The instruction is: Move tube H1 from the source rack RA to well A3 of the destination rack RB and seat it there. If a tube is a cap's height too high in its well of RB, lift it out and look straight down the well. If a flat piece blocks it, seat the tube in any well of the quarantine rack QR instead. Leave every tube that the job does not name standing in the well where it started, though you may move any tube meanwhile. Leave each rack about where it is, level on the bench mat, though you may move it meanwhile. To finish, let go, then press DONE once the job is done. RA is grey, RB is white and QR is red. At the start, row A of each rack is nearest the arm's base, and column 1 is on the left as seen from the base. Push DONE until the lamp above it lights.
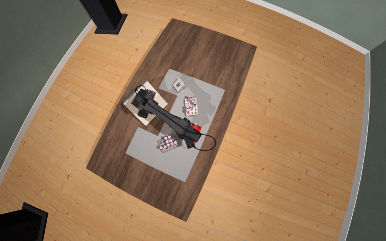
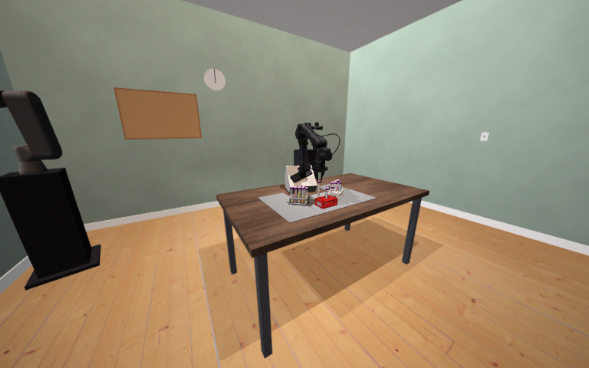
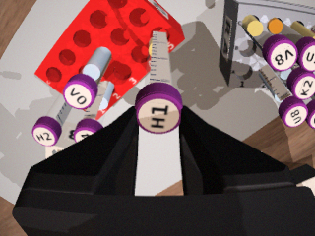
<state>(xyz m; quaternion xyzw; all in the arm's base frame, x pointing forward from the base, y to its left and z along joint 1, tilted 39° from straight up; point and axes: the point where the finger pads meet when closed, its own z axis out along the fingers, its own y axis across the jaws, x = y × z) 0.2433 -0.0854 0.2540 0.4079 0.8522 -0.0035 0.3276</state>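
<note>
Now: hand 10 mm to the left of the tube H1 and 60 mm above it. From my hand the other things lie so: red rack QR 30 mm ahead, 40 mm to the left, 150 mm below; then grey rack RA 120 mm behind, 70 mm to the right, 150 mm below; then white rack RB 10 mm behind, 230 mm to the left, 150 mm below.
</note>
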